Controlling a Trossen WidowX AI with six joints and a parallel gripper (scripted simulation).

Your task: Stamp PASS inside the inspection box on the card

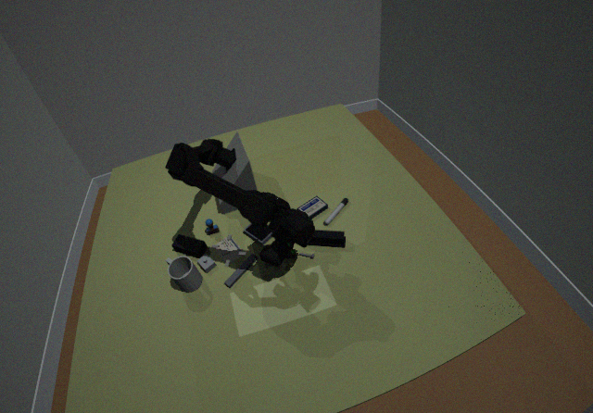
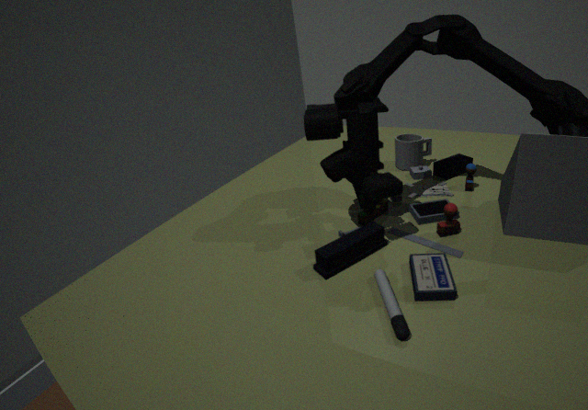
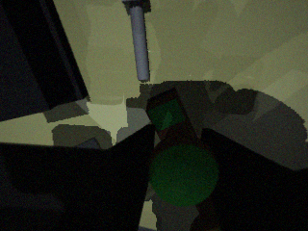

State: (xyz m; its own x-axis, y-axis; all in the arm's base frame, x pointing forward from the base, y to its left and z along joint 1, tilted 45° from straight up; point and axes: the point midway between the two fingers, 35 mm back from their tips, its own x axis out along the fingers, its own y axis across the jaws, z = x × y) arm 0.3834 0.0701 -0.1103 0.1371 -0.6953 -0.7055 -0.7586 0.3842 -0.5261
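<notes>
Right now the yellow-knobbed stamp is 10 mm behind my gripper tip, 50 mm to the right of it and 10 mm below it. Round my gripper tip: ruler 130 mm behind, 20 mm to the left, 30 mm below; then green-knobbed stamp right at my gripper tip; then black bar 30 mm behind, 120 mm to the left, 10 mm below.
</notes>
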